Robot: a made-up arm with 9 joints. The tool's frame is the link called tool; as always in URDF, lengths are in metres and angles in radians. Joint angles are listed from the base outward.
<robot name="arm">
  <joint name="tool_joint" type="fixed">
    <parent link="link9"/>
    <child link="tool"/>
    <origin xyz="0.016 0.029 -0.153" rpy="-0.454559 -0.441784 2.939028"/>
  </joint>
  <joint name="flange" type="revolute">
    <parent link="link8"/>
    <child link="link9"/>
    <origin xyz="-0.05 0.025 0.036"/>
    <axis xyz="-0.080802 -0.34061 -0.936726"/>
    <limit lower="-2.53" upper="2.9"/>
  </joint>
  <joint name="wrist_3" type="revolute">
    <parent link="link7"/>
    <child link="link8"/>
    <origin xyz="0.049 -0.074 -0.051"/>
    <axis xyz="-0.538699 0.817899 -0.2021"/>
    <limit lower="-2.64" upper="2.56"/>
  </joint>
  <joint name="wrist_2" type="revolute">
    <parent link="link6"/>
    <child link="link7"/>
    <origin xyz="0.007 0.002 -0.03"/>
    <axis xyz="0 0 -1"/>
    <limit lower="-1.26" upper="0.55"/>
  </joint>
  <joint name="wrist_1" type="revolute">
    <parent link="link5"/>
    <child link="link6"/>
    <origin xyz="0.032 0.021 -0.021"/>
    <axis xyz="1 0 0"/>
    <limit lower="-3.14" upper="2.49"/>
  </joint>
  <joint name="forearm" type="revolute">
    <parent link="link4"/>
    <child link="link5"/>
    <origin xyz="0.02 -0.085 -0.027"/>
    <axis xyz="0 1 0"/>
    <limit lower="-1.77" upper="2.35"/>
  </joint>
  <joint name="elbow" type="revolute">
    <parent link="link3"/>
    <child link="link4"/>
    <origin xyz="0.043 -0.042 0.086"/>
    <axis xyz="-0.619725 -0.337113 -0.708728"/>
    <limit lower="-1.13" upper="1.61"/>
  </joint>
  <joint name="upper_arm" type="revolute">
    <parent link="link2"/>
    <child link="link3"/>
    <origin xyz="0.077 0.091 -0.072"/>
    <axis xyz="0 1 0"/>
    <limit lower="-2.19" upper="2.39"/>
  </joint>
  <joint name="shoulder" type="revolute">
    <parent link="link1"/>
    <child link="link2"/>
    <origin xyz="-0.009 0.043 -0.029"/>
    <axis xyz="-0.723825 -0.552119 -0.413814"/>
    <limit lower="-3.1" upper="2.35"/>
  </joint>
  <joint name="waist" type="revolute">
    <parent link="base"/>
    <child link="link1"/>
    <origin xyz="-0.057 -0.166 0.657"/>
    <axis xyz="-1 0 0"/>
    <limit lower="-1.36" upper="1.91"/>
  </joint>
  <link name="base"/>
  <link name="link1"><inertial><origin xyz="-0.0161 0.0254 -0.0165"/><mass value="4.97"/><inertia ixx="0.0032" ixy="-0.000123" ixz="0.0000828" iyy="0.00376" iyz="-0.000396" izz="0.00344"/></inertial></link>
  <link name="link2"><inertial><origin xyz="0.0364 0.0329 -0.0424"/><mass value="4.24"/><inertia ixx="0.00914" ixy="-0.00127" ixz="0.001" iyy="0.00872" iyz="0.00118" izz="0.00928"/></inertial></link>
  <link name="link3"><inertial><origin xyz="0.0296 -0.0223 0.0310"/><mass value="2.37"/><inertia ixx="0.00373" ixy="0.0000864" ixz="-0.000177" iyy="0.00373" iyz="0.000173" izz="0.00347"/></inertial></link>
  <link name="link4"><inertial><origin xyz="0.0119 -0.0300 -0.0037"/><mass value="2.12"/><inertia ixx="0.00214" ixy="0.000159" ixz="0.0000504" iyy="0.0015" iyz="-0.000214" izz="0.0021"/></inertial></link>
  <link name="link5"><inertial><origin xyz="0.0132 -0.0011 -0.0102"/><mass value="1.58"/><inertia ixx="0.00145" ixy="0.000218" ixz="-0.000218" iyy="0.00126" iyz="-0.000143" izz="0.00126"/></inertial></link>
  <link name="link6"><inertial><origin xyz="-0.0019 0.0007 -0.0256"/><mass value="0.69"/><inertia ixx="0.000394" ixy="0" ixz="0" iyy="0.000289" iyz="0" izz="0.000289"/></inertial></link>
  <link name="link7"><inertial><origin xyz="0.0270 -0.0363 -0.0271"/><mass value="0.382"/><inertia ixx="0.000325" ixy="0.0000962" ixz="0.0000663" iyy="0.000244" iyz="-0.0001" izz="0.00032"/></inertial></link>
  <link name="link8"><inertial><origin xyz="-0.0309 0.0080 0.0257"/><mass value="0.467"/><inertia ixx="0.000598" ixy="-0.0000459" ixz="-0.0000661" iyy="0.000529" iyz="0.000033" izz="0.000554"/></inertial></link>
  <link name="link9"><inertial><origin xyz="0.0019 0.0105 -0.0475"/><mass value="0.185"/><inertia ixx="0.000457" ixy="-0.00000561" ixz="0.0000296" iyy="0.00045" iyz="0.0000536" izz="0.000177"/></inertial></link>
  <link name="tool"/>
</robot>
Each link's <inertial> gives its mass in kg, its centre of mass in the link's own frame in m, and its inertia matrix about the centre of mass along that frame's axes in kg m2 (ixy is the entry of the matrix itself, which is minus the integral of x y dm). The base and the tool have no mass. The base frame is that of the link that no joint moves.
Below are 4 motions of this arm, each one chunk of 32 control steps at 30 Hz.
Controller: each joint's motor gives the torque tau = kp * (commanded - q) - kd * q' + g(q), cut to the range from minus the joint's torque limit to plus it. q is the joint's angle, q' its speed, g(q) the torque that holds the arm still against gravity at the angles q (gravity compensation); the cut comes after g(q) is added. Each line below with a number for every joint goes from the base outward.
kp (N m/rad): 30 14 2.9 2 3.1 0.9 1.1 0.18 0.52
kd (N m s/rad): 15 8.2 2.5 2.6 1.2 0.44 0.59 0.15 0.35
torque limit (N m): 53 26 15 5 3.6 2.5 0.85 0.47 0.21
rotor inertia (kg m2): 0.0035 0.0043 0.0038 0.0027 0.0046 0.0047 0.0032 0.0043 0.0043
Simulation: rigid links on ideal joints. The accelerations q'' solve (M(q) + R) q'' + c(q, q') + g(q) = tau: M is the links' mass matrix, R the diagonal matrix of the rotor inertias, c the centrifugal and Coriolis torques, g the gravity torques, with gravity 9.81 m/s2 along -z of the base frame. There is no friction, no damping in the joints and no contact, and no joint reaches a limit. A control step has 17 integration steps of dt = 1/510 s. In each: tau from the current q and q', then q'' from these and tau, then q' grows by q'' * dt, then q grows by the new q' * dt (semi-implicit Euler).
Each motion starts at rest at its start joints. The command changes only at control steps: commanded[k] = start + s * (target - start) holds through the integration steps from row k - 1 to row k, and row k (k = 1, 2, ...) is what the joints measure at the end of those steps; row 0 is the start. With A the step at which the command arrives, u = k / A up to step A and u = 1 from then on. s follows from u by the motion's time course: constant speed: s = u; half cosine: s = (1 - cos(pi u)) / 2; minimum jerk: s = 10 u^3 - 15 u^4 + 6 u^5; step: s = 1 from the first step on.
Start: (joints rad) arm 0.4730 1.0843 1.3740 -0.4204 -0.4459 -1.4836 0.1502 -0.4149 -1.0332
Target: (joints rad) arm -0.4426 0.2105 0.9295 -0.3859 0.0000 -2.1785 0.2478 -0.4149 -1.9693
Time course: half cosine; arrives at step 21
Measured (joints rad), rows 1 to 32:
1: 0.4727 1.0842 1.3738 -0.4202 -0.4458 -1.4838 0.1503 -0.4150 -1.0334
2: 0.4716 1.0838 1.3732 -0.4196 -0.4452 -1.4845 0.1506 -0.4153 -1.0342
3: 0.4690 1.0827 1.3718 -0.4184 -0.4440 -1.4864 0.1514 -0.4161 -1.0361
4: 0.4646 1.0804 1.3694 -0.4165 -0.4418 -1.4901 0.1526 -0.4173 -1.0394
5: 0.4578 1.0766 1.3658 -0.4140 -0.4383 -1.4959 0.1542 -0.4190 -1.0447
6: 0.4484 1.0708 1.3610 -0.4110 -0.4334 -1.5041 0.1563 -0.4211 -1.0521
7: 0.4360 1.0629 1.3551 -0.4074 -0.4269 -1.5149 0.1588 -0.4236 -1.0620
8: 0.4206 1.0524 1.3480 -0.4035 -0.4187 -1.5283 0.1617 -0.4263 -1.0744
9: 0.4020 1.0393 1.3398 -0.3994 -0.4086 -1.5443 0.1648 -0.4292 -1.0894
10: 0.3803 1.0234 1.3308 -0.3952 -0.3967 -1.5626 0.1682 -0.4322 -1.1072
11: 0.3556 1.0047 1.3210 -0.3910 -0.3831 -1.5831 0.1717 -0.4353 -1.1274
12: 0.3281 0.9834 1.3108 -0.3871 -0.3678 -1.6053 0.1752 -0.4383 -1.1501
13: 0.2981 0.9594 1.3002 -0.3835 -0.3509 -1.6290 0.1786 -0.4412 -1.1751
14: 0.2661 0.9331 1.2895 -0.3804 -0.3328 -1.6538 0.1819 -0.4439 -1.2019
15: 0.2323 0.9048 1.2790 -0.3780 -0.3135 -1.6793 0.1849 -0.4464 -1.2303
16: 0.1974 0.8747 1.2686 -0.3762 -0.2935 -1.7050 0.1876 -0.4487 -1.2599
17: 0.1618 0.8434 1.2587 -0.3752 -0.2730 -1.7307 0.1899 -0.4506 -1.2903
18: 0.1262 0.8112 1.2493 -0.3751 -0.2523 -1.7560 0.1918 -0.4521 -1.3210
19: 0.0911 0.7787 1.2405 -0.3759 -0.2319 -1.7806 0.1933 -0.4531 -1.3515
20: 0.0570 0.7464 1.2323 -0.3774 -0.2120 -1.8042 0.1944 -0.4535 -1.3813
21: 0.0246 0.7148 1.2248 -0.3798 -0.1932 -1.8266 0.1951 -0.4533 -1.4101
22: -0.0059 0.6843 1.2178 -0.3828 -0.1755 -1.8477 0.1954 -0.4525 -1.4375
23: -0.0345 0.6553 1.2113 -0.3860 -0.1591 -1.8674 0.1956 -0.4512 -1.4635
24: -0.0614 0.6278 1.2050 -0.3892 -0.1439 -1.8858 0.1958 -0.4496 -1.4882
25: -0.0865 0.6018 1.1988 -0.3923 -0.1300 -1.9033 0.1962 -0.4478 -1.5116
26: -0.1100 0.5773 1.1925 -0.3953 -0.1173 -1.9198 0.1966 -0.4458 -1.5339
27: -0.1320 0.5543 1.1862 -0.3980 -0.1057 -1.9355 0.1972 -0.4438 -1.5552
28: -0.1526 0.5327 1.1798 -0.4005 -0.0952 -1.9505 0.1980 -0.4417 -1.5754
29: -0.1718 0.5124 1.1733 -0.4028 -0.0857 -1.9648 0.1988 -0.4396 -1.5946
30: -0.1898 0.4934 1.1668 -0.4048 -0.0770 -1.9784 0.1999 -0.4375 -1.6129
31: -0.2066 0.4756 1.1603 -0.4066 -0.0692 -1.9913 0.2010 -0.4355 -1.6303
32: -0.2223 0.4589 1.1537 -0.4082 -0.0622 -2.0036 0.2022 -0.4336 -1.6469

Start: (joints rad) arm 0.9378 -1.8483 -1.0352 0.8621 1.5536 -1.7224 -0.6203 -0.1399 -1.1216
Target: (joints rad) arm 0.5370 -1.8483 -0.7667 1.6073 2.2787 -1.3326 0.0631 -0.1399 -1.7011
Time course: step
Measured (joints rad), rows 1 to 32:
1: 0.9174 -1.8413 -1.0243 0.8772 1.5957 -1.7182 -0.5755 -0.1477 -1.1415
2: 0.8933 -1.8408 -1.0126 0.8939 1.6485 -1.7028 -0.5319 -0.1530 -1.1690
3: 0.8700 -1.8413 -1.0023 0.9106 1.7005 -1.6816 -0.4957 -0.1543 -1.1953
4: 0.8480 -1.8421 -0.9930 0.9274 1.7495 -1.6587 -0.4632 -0.1537 -1.2202
5: 0.8275 -1.8430 -0.9845 0.9443 1.7948 -1.6358 -0.4331 -0.1523 -1.2439
6: 0.8083 -1.8438 -0.9765 0.9609 1.8364 -1.6138 -0.4048 -0.1507 -1.2663
7: 0.7904 -1.8445 -0.9689 0.9774 1.8745 -1.5931 -0.3781 -0.1492 -1.2875
8: 0.7736 -1.8451 -0.9616 0.9935 1.9093 -1.5737 -0.3529 -0.1479 -1.3078
9: 0.7580 -1.8457 -0.9547 1.0093 1.9411 -1.5557 -0.3290 -0.1467 -1.3270
10: 0.7435 -1.8462 -0.9480 1.0248 1.9701 -1.5389 -0.3064 -0.1457 -1.3453
11: 0.7299 -1.8466 -0.9415 1.0398 1.9967 -1.5234 -0.2850 -0.1449 -1.3627
12: 0.7172 -1.8470 -0.9352 1.0545 2.0210 -1.5090 -0.2648 -0.1442 -1.3793
13: 0.7053 -1.8473 -0.9291 1.0689 2.0431 -1.4957 -0.2457 -0.1435 -1.3950
14: 0.6943 -1.8476 -0.9233 1.0828 2.0634 -1.4833 -0.2276 -0.1430 -1.4100
15: 0.6839 -1.8479 -0.9176 1.0964 2.0819 -1.4719 -0.2105 -0.1426 -1.4242
16: 0.6743 -1.8481 -0.9121 1.1097 2.0988 -1.4614 -0.1944 -0.1422 -1.4378
17: 0.6653 -1.8483 -0.9068 1.1226 2.1142 -1.4516 -0.1792 -0.1419 -1.4507
18: 0.6568 -1.8484 -0.9016 1.1352 2.1283 -1.4426 -0.1649 -0.1416 -1.4629
19: 0.6490 -1.8486 -0.8967 1.1474 2.1412 -1.4342 -0.1514 -0.1414 -1.4746
20: 0.6416 -1.8487 -0.8919 1.1593 2.1530 -1.4265 -0.1386 -0.1412 -1.4857
21: 0.6348 -1.8488 -0.8873 1.1709 2.1638 -1.4194 -0.1266 -0.1411 -1.4962
22: 0.6284 -1.8489 -0.8828 1.1822 2.1737 -1.4128 -0.1153 -0.1409 -1.5063
23: 0.6224 -1.8490 -0.8785 1.1932 2.1827 -1.4066 -0.1046 -0.1408 -1.5158
24: 0.6168 -1.8490 -0.8743 1.2039 2.1909 -1.4010 -0.0946 -0.1407 -1.5249
25: 0.6116 -1.8491 -0.8703 1.2143 2.1984 -1.3958 -0.0851 -0.1407 -1.5335
26: 0.6067 -1.8491 -0.8664 1.2245 2.2053 -1.3910 -0.0762 -0.1406 -1.5417
27: 0.6021 -1.8492 -0.8627 1.2343 2.2116 -1.3865 -0.0678 -0.1406 -1.5495
28: 0.5978 -1.8492 -0.8590 1.2439 2.2174 -1.3824 -0.0599 -0.1405 -1.5570
29: 0.5939 -1.8492 -0.8556 1.2533 2.2226 -1.3785 -0.0525 -0.1405 -1.5640
30: 0.5901 -1.8492 -0.8522 1.2624 2.2275 -1.3750 -0.0455 -0.1405 -1.5708
31: 0.5867 -1.8492 -0.8490 1.2713 2.2319 -1.3717 -0.0389 -0.1405 -1.5771
32: 0.5834 -1.8492 -0.8459 1.2800 2.2359 -1.3687 -0.0327 -0.1405 -1.5832

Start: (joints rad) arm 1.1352 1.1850 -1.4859 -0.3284 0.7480 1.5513 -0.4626 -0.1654 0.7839
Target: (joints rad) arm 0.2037 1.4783 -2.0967 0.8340 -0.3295 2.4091 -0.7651 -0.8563 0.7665
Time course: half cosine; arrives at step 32
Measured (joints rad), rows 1 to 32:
1: 1.1351 1.1850 -1.4860 -0.3284 0.7479 1.5513 -0.4626 -0.1654 0.7839
2: 1.1345 1.1852 -1.4862 -0.3283 0.7473 1.5515 -0.4625 -0.1657 0.7839
3: 1.1333 1.1855 -1.4866 -0.3279 0.7460 1.5521 -0.4623 -0.1662 0.7839
4: 1.1312 1.1861 -1.4874 -0.3272 0.7435 1.5532 -0.4623 -0.1671 0.7838
5: 1.1279 1.1870 -1.4885 -0.3260 0.7395 1.5552 -0.4625 -0.1685 0.7838
6: 1.1234 1.1882 -1.4902 -0.3241 0.7338 1.5582 -0.4629 -0.1706 0.7837
7: 1.1174 1.1899 -1.4924 -0.3216 0.7261 1.5624 -0.4637 -0.1733 0.7837
8: 1.1098 1.1919 -1.4953 -0.3182 0.7162 1.5680 -0.4649 -0.1769 0.7836
9: 1.1005 1.1945 -1.4988 -0.3139 0.7039 1.5752 -0.4666 -0.1813 0.7835
10: 1.0894 1.1975 -1.5031 -0.3087 0.6893 1.5840 -0.4689 -0.1867 0.7833
11: 1.0765 1.2011 -1.5081 -0.3024 0.6721 1.5945 -0.4718 -0.1930 0.7832
12: 1.0618 1.2052 -1.5139 -0.2950 0.6524 1.6069 -0.4752 -0.2004 0.7830
13: 1.0452 1.2098 -1.5205 -0.2864 0.6301 1.6210 -0.4794 -0.2088 0.7829
14: 1.0269 1.2149 -1.5279 -0.2768 0.6054 1.6370 -0.4842 -0.2183 0.7827
15: 1.0068 1.2205 -1.5360 -0.2659 0.5783 1.6547 -0.4897 -0.2289 0.7825
16: 0.9850 1.2266 -1.5449 -0.2539 0.5490 1.6741 -0.4959 -0.2405 0.7823
17: 0.9616 1.2332 -1.5546 -0.2407 0.5177 1.6951 -0.5027 -0.2531 0.7821
18: 0.9369 1.2402 -1.5649 -0.2263 0.4844 1.7175 -0.5101 -0.2666 0.7818
19: 0.9108 1.2475 -1.5759 -0.2109 0.4496 1.7413 -0.5181 -0.2810 0.7816
20: 0.8837 1.2552 -1.5874 -0.1944 0.4134 1.7663 -0.5267 -0.2962 0.7814
21: 0.8555 1.2633 -1.5995 -0.1769 0.3760 1.7922 -0.5358 -0.3120 0.7812
22: 0.8267 1.2715 -1.6121 -0.1585 0.3379 1.8190 -0.5453 -0.3284 0.7810
23: 0.7973 1.2799 -1.6250 -0.1392 0.2993 1.8464 -0.5552 -0.3452 0.7807
24: 0.7676 1.2884 -1.6383 -0.1192 0.2605 1.8742 -0.5653 -0.3624 0.7805
25: 0.7379 1.2970 -1.6519 -0.0986 0.2218 1.9022 -0.5757 -0.3796 0.7802
26: 0.7083 1.3056 -1.6657 -0.0775 0.1837 1.9303 -0.5862 -0.3969 0.7800
27: 0.6790 1.3141 -1.6795 -0.0560 0.1464 1.9581 -0.5968 -0.4141 0.7797
28: 0.6504 1.3224 -1.6935 -0.0343 0.1101 1.9856 -0.6072 -0.4311 0.7794
29: 0.6227 1.3305 -1.7074 -0.0125 0.0754 2.0125 -0.6176 -0.4478 0.7790
30: 0.5960 1.3384 -1.7212 0.0092 0.0423 2.0386 -0.6277 -0.4640 0.7787
31: 0.5707 1.3460 -1.7348 0.0306 0.0112 2.0637 -0.6374 -0.4797 0.7783
32: 0.5469 1.3532 -1.7481 0.0517 -0.0176 2.0877 -0.6467 -0.4948 0.7779

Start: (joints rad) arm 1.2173 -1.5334 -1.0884 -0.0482 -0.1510 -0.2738 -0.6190 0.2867 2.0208
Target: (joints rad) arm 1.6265 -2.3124 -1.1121 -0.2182 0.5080 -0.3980 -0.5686 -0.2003 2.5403
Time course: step
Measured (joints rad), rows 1 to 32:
1: 1.2426 -1.5719 -1.1002 -0.0577 -0.1280 -0.2821 -0.6289 0.2873 2.0383
2: 1.2677 -1.6117 -1.1059 -0.0606 -0.0809 -0.2913 -0.6289 0.2802 2.0627
3: 1.2913 -1.6502 -1.1073 -0.0633 -0.0324 -0.3004 -0.6251 0.2661 2.0863
4: 1.3132 -1.6869 -1.1068 -0.0666 0.0137 -0.3081 -0.6209 0.2485 2.1087
5: 1.3337 -1.7217 -1.1055 -0.0701 0.0567 -0.3144 -0.6170 0.2295 2.1299
6: 1.3527 -1.7547 -1.1040 -0.0739 0.0964 -0.3196 -0.6135 0.2104 2.1500
7: 1.3705 -1.7859 -1.1026 -0.0776 0.1328 -0.3242 -0.6103 0.1917 2.1690
8: 1.3871 -1.8154 -1.1013 -0.0813 0.1661 -0.3282 -0.6074 0.1737 2.1872
9: 1.4026 -1.8432 -1.1001 -0.0849 0.1965 -0.3319 -0.6046 0.1564 2.2044
10: 1.4171 -1.8695 -1.0992 -0.0883 0.2242 -0.3354 -0.6021 0.1400 2.2208
11: 1.4307 -1.8943 -1.0984 -0.0916 0.2495 -0.3387 -0.5997 0.1243 2.2364
12: 1.4434 -1.9177 -1.0979 -0.0948 0.2725 -0.3418 -0.5974 0.1093 2.2513
13: 1.4552 -1.9397 -1.0975 -0.0978 0.2935 -0.3448 -0.5954 0.0951 2.2654
14: 1.4663 -1.9606 -1.0972 -0.1008 0.3127 -0.3476 -0.5934 0.0816 2.2789
15: 1.4767 -1.9803 -1.0970 -0.1037 0.3301 -0.3503 -0.5916 0.0687 2.2917
16: 1.4864 -1.9988 -1.0969 -0.1064 0.3460 -0.3529 -0.5898 0.0565 2.3039
17: 1.4954 -2.0164 -1.0969 -0.1091 0.3604 -0.3554 -0.5883 0.0448 2.3155
18: 1.5039 -2.0329 -1.0970 -0.1118 0.3736 -0.3577 -0.5868 0.0338 2.3266
19: 1.5118 -2.0485 -1.0971 -0.1143 0.3856 -0.3600 -0.5854 0.0232 2.3371
20: 1.5192 -2.0633 -1.0973 -0.1168 0.3966 -0.3621 -0.5841 0.0132 2.3470
21: 1.5262 -2.0772 -1.0975 -0.1192 0.4066 -0.3641 -0.5829 0.0037 2.3565
22: 1.5327 -2.0903 -1.0977 -0.1216 0.4156 -0.3660 -0.5818 -0.0054 2.3656
23: 1.5387 -2.1027 -1.0980 -0.1239 0.4239 -0.3677 -0.5808 -0.0141 2.3742
24: 1.5444 -2.1144 -1.0983 -0.1262 0.4315 -0.3694 -0.5799 -0.0223 2.3823
25: 1.5497 -2.1255 -1.0986 -0.1284 0.4383 -0.3710 -0.5790 -0.0302 2.3901
26: 1.5546 -2.1359 -1.0989 -0.1306 0.4446 -0.3725 -0.5782 -0.0377 2.3975
27: 1.5593 -2.1458 -1.0992 -0.1327 0.4503 -0.3740 -0.5775 -0.0448 2.4045
28: 1.5636 -2.1551 -1.0995 -0.1348 0.4555 -0.3753 -0.5768 -0.0516 2.4112
29: 1.5677 -2.1639 -1.0998 -0.1368 0.4602 -0.3766 -0.5762 -0.0581 2.4176
30: 1.5715 -2.1722 -1.1001 -0.1388 0.4646 -0.3778 -0.5756 -0.0643 2.4236
31: 1.5750 -2.1800 -1.1004 -0.1407 0.4685 -0.3789 -0.5750 -0.0703 2.4293
32: 1.5783 -2.1874 -1.1008 -0.1426 0.4721 -0.3800 -0.5746 -0.0759 2.4348

